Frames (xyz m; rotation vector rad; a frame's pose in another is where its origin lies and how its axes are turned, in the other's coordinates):
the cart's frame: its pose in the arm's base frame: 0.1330 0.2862 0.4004 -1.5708 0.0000 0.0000
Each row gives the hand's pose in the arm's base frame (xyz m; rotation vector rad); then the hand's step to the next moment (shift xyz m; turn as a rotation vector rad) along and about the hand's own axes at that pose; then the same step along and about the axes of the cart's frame.
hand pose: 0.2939 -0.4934 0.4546 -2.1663 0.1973 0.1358
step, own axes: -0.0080 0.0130 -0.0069 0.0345 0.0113 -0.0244
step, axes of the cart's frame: -0.0102 0.0052 -0.0122 0.0322 0.0012 -0.0295
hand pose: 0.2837 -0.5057 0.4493 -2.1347 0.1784 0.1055
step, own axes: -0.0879 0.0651 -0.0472 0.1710 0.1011 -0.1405
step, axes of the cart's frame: -0.0974 0.0158 -0.0668 0.1522 0.0330 -0.1869
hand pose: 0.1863 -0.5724 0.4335 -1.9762 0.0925 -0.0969
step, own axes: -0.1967 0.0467 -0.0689 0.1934 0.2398 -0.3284
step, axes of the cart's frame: -0.2040 0.0207 -0.0597 0.1508 0.0855 -0.4156
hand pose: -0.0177 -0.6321 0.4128 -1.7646 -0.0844 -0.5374
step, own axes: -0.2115 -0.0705 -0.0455 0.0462 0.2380 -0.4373
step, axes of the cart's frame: -0.2259 0.0130 0.0239 -0.0145 0.1245 -0.4840
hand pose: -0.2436 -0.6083 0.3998 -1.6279 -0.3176 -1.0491
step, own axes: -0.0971 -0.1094 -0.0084 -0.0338 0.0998 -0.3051
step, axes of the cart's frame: -0.1335 0.0033 0.0603 -0.0927 0.0943 -0.2944
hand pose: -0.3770 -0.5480 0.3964 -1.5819 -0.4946 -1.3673
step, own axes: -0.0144 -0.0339 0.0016 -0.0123 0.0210 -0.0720
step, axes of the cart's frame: -0.0303 -0.0001 0.0210 -0.0252 0.0252 -0.0671
